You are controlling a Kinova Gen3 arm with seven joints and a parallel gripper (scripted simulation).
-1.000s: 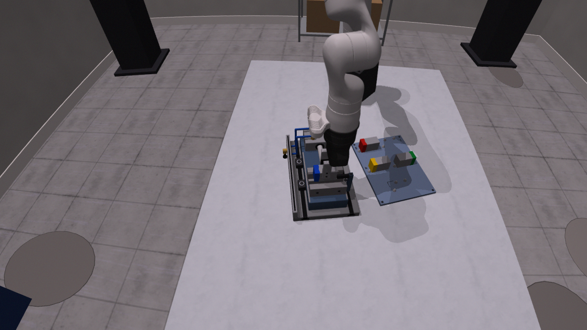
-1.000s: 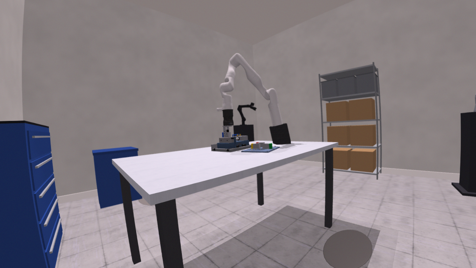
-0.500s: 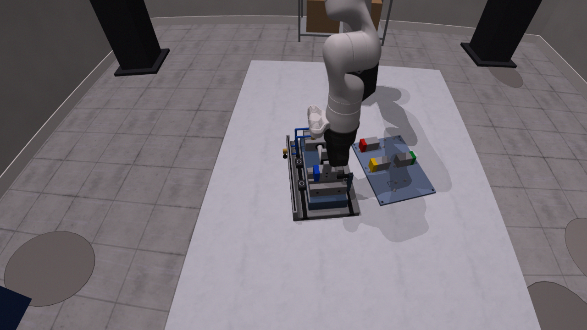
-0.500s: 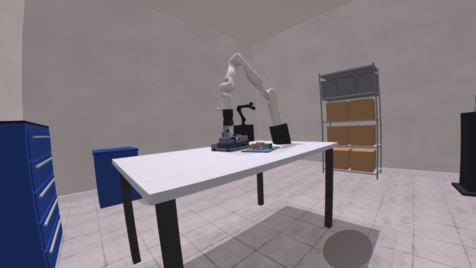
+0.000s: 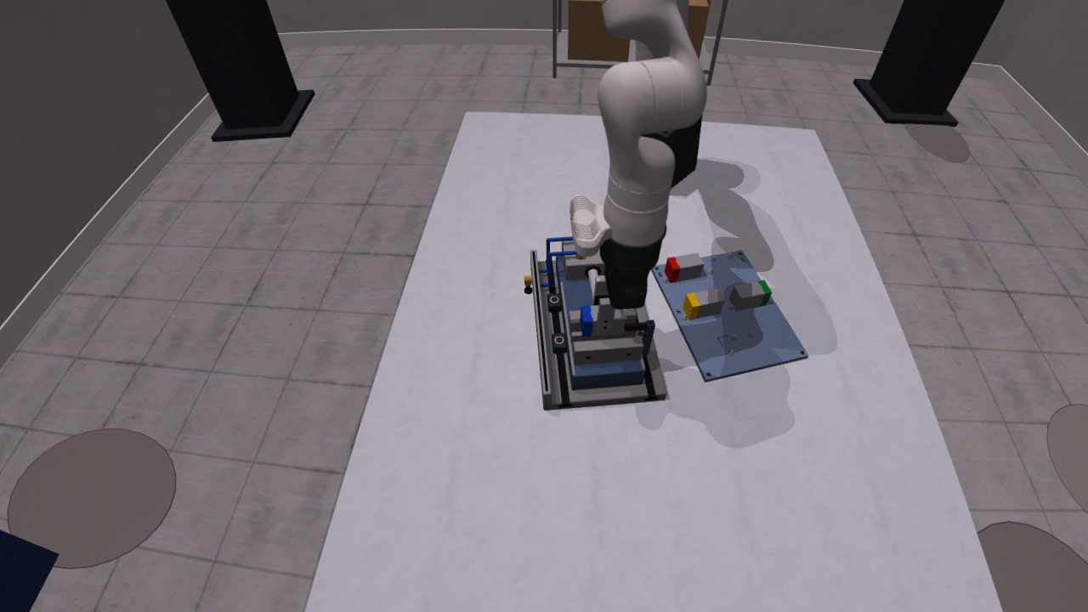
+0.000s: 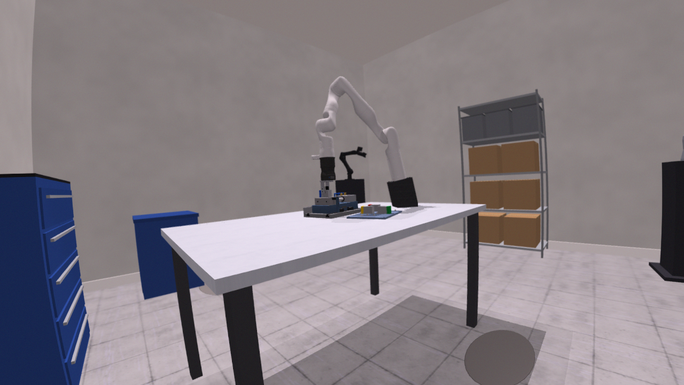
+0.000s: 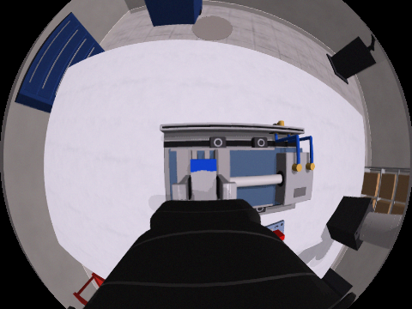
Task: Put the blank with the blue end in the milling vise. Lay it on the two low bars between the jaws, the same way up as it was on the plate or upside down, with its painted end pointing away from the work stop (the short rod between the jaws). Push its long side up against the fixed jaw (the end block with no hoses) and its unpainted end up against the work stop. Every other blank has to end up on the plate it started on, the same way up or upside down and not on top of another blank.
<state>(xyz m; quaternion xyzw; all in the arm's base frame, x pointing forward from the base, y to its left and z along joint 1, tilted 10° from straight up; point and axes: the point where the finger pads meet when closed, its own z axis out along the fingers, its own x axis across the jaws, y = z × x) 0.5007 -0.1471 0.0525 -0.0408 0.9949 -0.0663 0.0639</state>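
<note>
Now: the blue-ended blank 2 cm below my hand. The rest, counted from my hand: vise base rail 10 cm below, 9 cm to the right, 7 cm behind; work stop rod 5 cm to the left, 5 cm below, 1 cm behind; fixed jaw 6 cm below, 3 cm ahead, 1 cm to the left.
</note>
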